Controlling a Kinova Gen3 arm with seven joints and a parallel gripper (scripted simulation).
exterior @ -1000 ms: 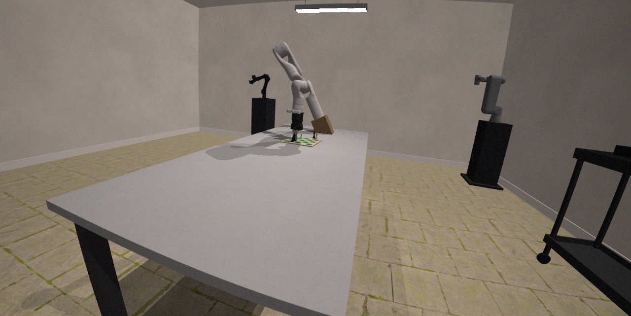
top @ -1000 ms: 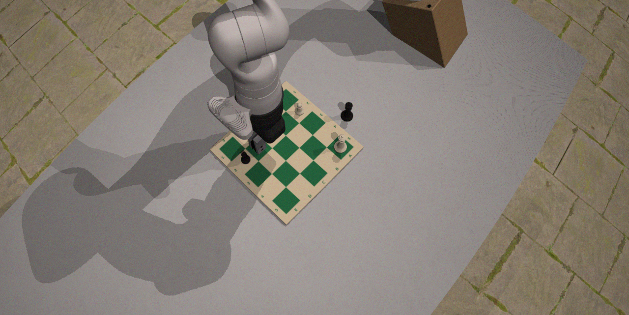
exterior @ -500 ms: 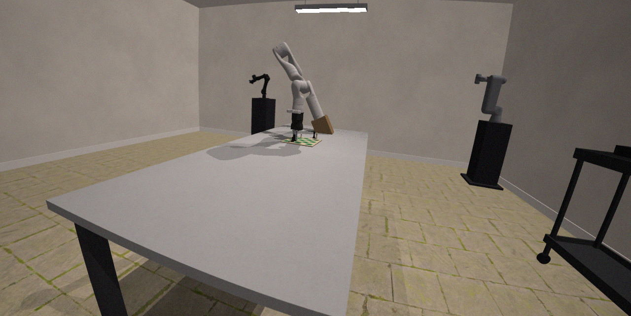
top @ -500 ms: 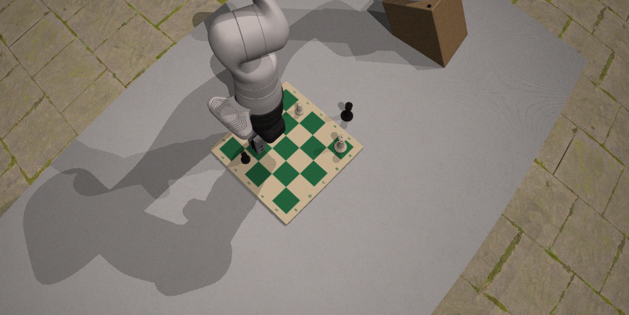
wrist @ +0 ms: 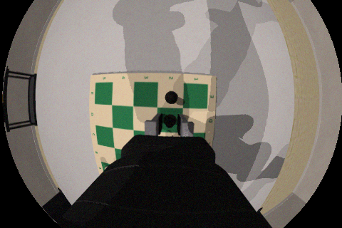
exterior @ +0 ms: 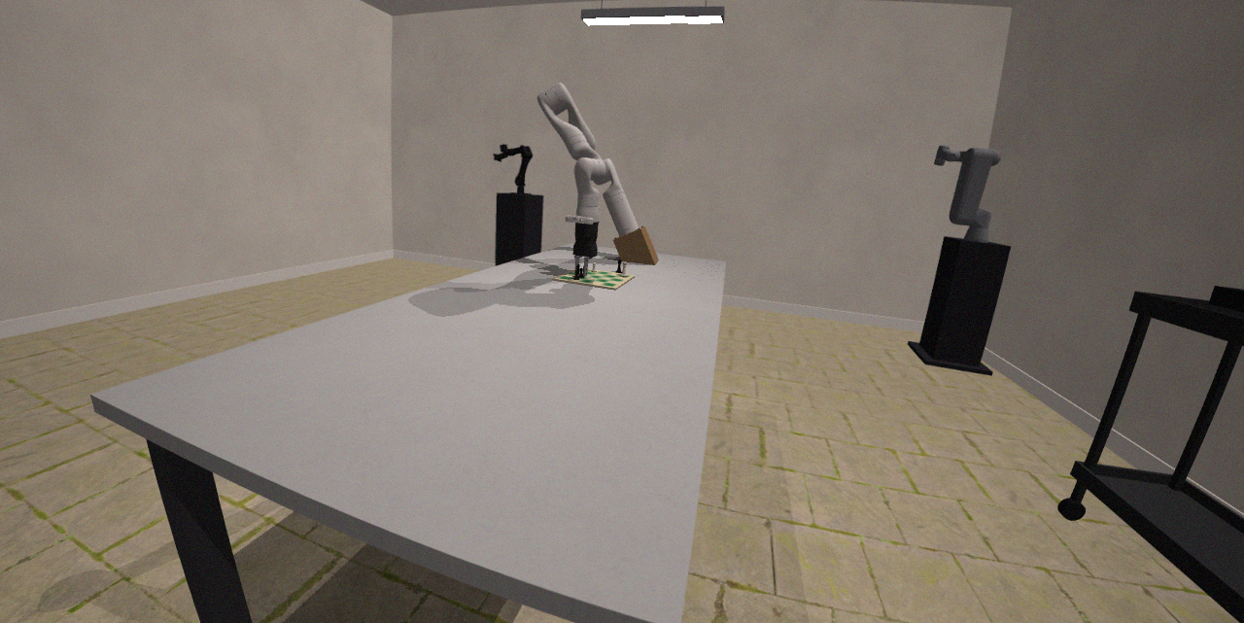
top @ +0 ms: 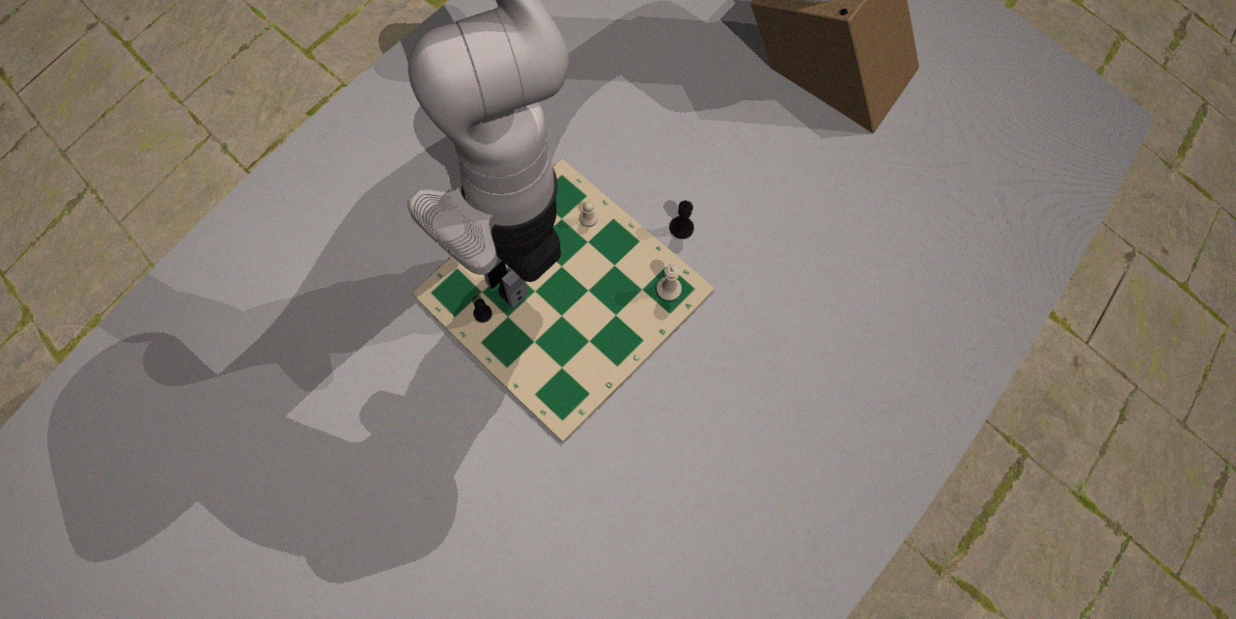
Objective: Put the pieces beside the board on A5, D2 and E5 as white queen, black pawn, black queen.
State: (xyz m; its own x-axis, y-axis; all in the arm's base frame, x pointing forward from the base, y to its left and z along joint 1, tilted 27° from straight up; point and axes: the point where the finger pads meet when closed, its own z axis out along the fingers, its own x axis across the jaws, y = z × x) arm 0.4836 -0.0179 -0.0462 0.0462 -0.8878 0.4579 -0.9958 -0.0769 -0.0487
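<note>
The black queen lies 18 cm behind my hand and 7 cm to the left of it. Round my hand: chessboard (4 cm to the left, 4 cm behind, 3 cm below); white queen (12 cm behind, 11 cm to the left).
</note>
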